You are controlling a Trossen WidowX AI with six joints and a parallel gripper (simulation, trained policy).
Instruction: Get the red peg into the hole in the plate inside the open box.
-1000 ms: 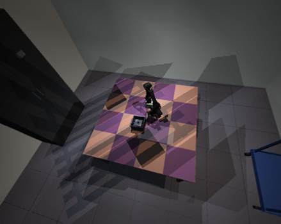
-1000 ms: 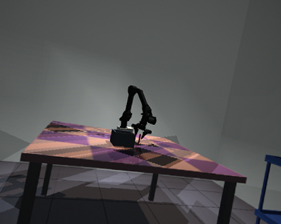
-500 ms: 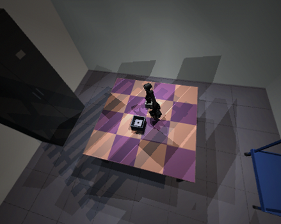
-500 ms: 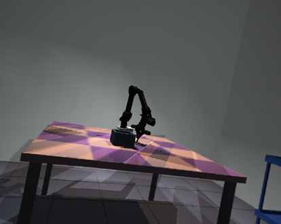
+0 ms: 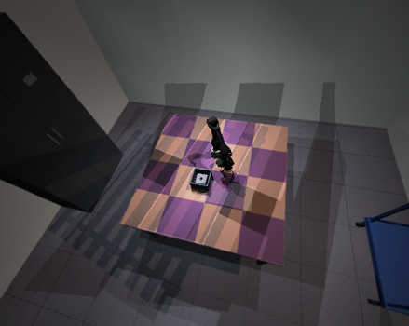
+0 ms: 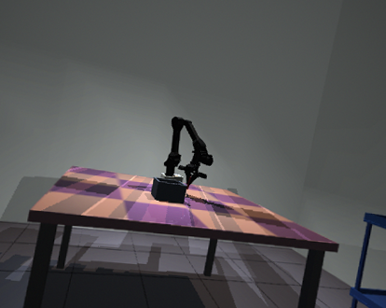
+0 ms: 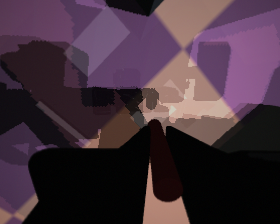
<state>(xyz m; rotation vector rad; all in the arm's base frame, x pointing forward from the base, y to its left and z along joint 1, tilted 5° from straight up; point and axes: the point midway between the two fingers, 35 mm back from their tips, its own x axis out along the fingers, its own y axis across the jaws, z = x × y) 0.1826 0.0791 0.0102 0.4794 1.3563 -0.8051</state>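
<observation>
My gripper tip is now 170 mm to the left of the plate, 150 mm short of it and 30 mm above it. The rest, counted from my gripper tip: red peg: 10 mm to the left, 10 mm above; then dark box: 170 mm to the right, 150 mm ahead, 50 mm below.
</observation>
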